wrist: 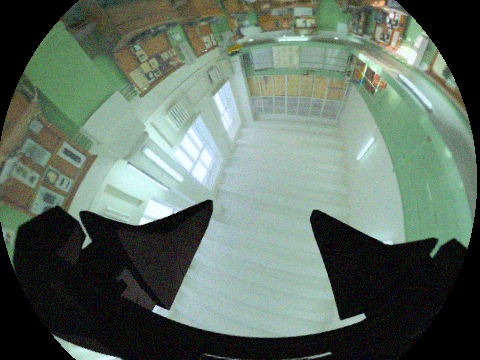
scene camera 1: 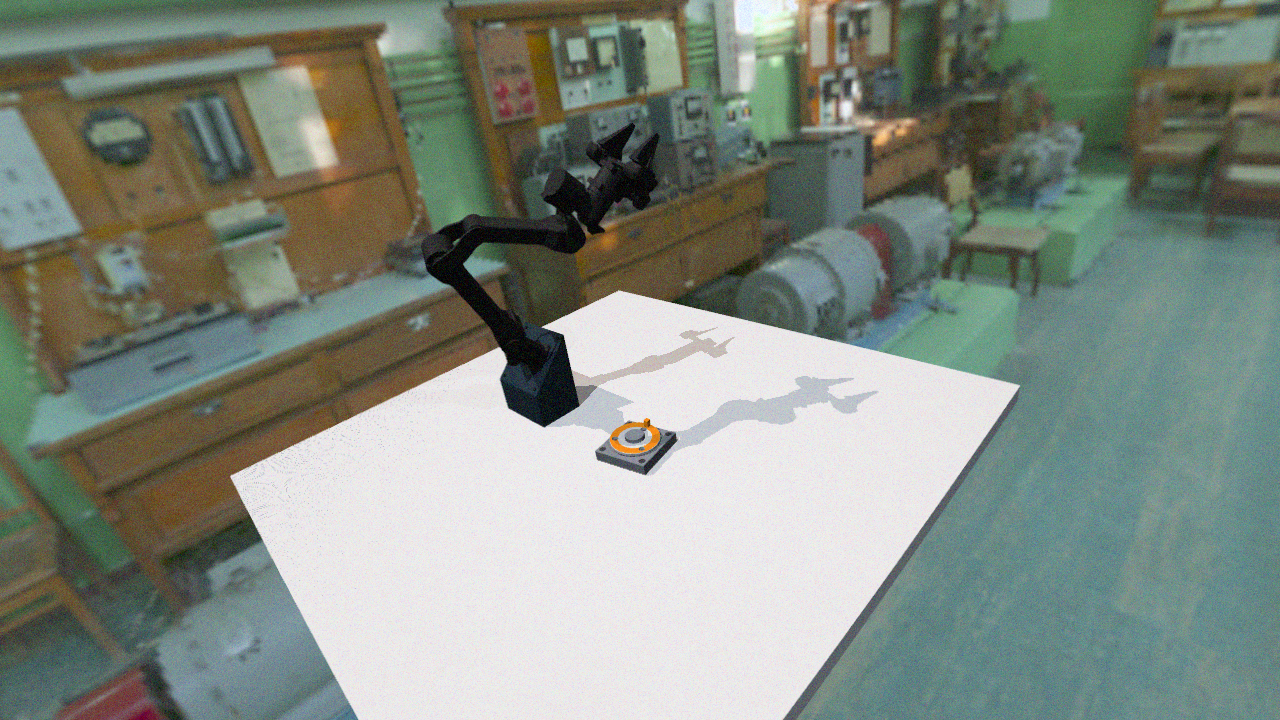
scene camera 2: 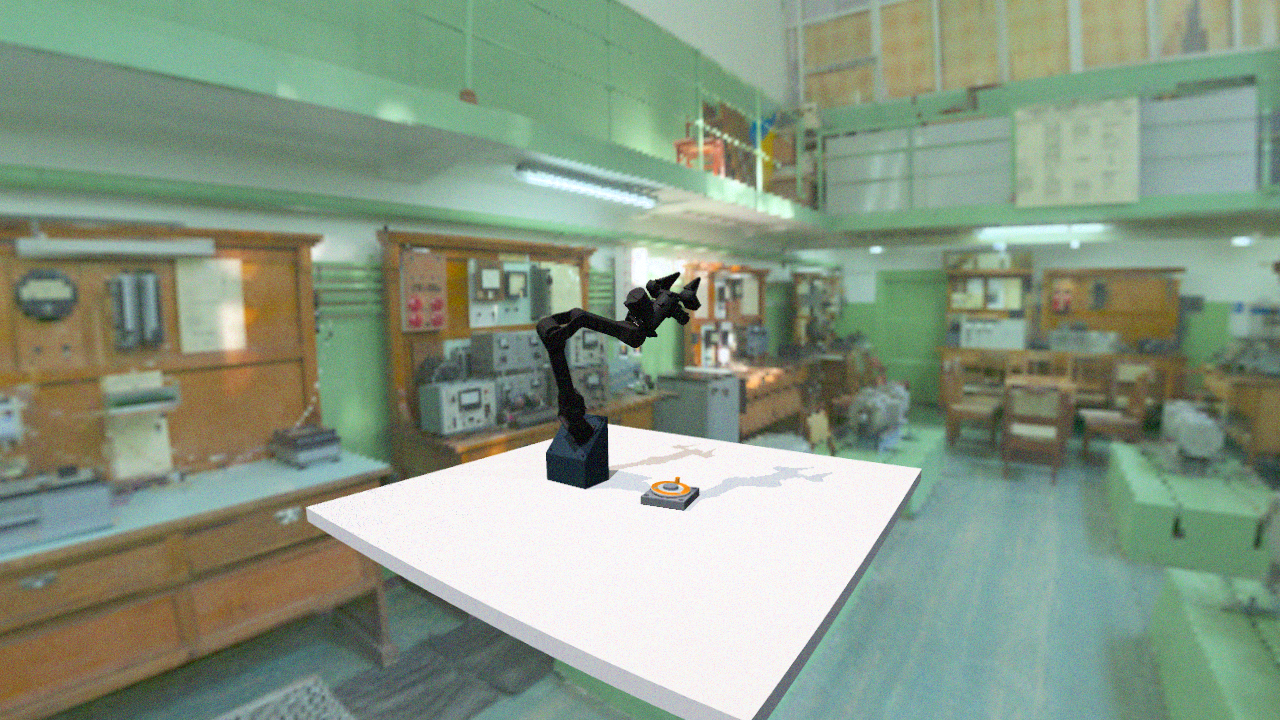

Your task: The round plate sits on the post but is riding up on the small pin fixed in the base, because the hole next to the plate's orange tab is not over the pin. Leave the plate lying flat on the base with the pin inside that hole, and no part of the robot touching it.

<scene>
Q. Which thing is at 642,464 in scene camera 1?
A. A square grey base.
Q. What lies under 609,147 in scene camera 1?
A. The gripper.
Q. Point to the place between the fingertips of the gripper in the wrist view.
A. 263,210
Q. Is the gripper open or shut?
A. Open.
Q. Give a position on a square grey base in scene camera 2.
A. At 649,498
</scene>
